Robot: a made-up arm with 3 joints.
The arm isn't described. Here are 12 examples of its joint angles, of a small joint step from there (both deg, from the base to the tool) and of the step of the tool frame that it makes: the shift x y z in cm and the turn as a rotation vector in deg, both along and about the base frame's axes.
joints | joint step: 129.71 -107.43 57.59 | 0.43 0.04 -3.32
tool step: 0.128 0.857 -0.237 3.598 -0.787 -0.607
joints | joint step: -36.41 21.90 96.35 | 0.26 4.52 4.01
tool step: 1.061 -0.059 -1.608 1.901 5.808 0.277
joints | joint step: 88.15 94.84 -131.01 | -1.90 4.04 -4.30
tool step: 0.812 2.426 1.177 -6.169 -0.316 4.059
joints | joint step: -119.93 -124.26 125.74 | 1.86 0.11 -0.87
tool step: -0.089 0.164 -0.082 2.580 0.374 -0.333
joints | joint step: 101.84 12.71 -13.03 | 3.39 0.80 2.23
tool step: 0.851 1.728 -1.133 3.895 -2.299 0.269
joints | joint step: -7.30 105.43 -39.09 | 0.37 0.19 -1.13
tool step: 0.083 0.116 -0.002 -0.719 0.226 0.277
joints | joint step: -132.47 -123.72 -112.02 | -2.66 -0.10 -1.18
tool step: -0.008 0.781 0.499 -1.679 0.543 -0.382
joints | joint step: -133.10 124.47 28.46 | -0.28 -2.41 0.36
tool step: 0.567 0.537 -0.483 0.021 1.507 1.891
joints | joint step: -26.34 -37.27 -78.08 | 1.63 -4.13 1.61
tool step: -0.289 -1.498 -1.799 0.609 -3.190 2.903
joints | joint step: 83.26 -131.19 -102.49 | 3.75 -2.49 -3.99
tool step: 1.093 0.578 2.684 6.694 -2.895 -2.253
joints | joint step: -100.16 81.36 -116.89 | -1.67 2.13 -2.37
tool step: 0.780 -1.106 -0.973 -4.019 -0.713 -2.031
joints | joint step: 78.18 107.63 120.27 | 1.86 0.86 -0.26
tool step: -0.220 0.371 0.283 1.613 0.083 0.860
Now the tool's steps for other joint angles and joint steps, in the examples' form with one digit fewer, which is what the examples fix.
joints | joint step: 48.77 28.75 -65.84 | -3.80 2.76 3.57
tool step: 1.68 0.07 1.47 -2.01 -0.37 4.12
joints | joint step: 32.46 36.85 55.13 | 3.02 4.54 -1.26
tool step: 0.81 0.46 -2.43 2.22 4.31 1.73
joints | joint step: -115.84 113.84 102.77 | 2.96 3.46 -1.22
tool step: -1.11 -1.34 0.00 1.86 -0.95 -3.37
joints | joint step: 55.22 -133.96 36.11 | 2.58 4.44 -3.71
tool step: -0.38 -0.11 -0.08 5.35 0.39 5.07
